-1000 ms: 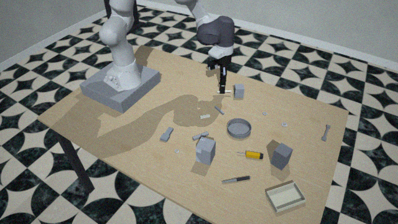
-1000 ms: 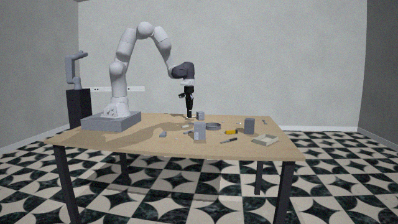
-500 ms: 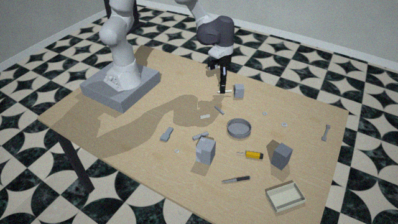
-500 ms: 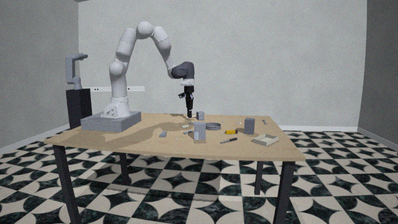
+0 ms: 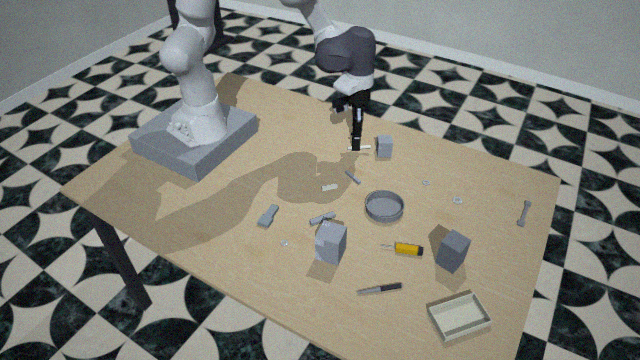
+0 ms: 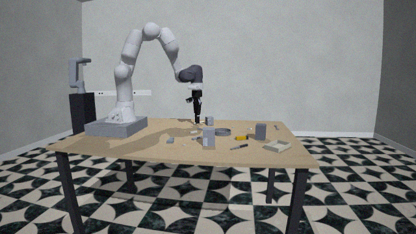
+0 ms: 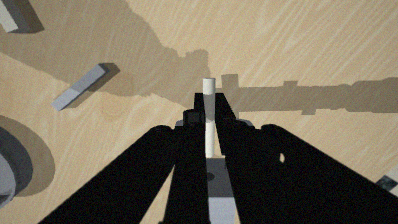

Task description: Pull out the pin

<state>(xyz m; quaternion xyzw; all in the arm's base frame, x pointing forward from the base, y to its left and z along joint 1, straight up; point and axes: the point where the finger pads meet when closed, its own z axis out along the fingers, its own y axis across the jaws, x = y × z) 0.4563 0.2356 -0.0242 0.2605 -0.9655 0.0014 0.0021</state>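
My hand is 80 mm short of the small grey block, 50 mm to the right of it and 20 mm above it. The rest, counted from my hand: round grey dish 200 mm ahead, 200 mm to the right, 40 mm below; short grey bar 50 mm ahead, 120 mm to the right, 50 mm below; cream pin 10 mm ahead, 10 mm to the left, 30 mm below.
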